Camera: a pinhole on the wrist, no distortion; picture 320 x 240 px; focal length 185.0 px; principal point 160.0 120.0 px. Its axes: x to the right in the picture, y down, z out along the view. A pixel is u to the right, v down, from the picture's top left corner.
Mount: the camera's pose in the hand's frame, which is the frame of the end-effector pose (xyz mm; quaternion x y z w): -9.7 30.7 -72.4 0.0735 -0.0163 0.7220 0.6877
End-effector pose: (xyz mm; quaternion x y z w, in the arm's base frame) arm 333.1 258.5 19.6 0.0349 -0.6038 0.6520 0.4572
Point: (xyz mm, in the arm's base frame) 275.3 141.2 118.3
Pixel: 114.7 108.2
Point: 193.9 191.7 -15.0
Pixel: 259.4 97.5
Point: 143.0 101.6 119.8
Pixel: 176.6 82.5
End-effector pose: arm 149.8 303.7 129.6 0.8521 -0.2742 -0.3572 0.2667
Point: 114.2 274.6 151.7
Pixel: 213.4 138.5
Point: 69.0 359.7 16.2
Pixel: 70.9 160.7
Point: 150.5 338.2 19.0
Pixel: 20.4 92.9
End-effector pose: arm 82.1 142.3 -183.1 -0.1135 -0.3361 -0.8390 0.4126
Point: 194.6 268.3 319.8
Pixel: 271.7 94.6
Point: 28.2 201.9 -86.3
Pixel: 131.9 87.4
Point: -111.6 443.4 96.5
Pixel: 118.5 109.5
